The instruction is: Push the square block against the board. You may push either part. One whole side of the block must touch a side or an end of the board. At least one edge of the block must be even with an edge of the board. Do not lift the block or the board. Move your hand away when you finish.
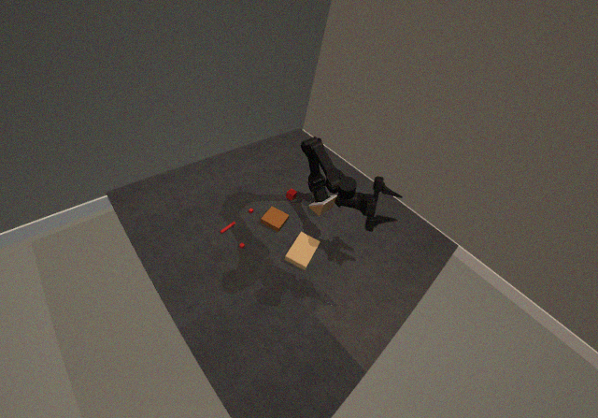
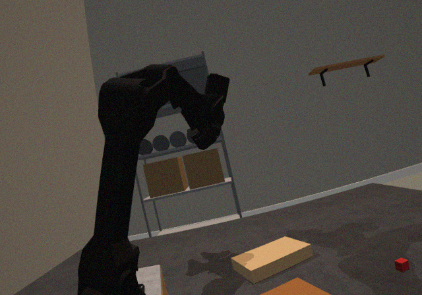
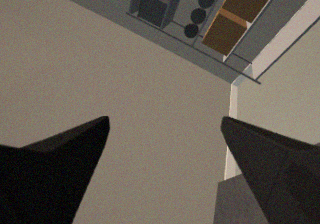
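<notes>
My gripper tip is now 430 mm to the left of the square block, 390 mm above it and 150 mm short of it. The rest, counted from my gripper tip: red rod (510 mm to the right, 400 mm below, 360 mm ahead); board (390 mm below, 220 mm to the right, 150 mm ahead).
</notes>
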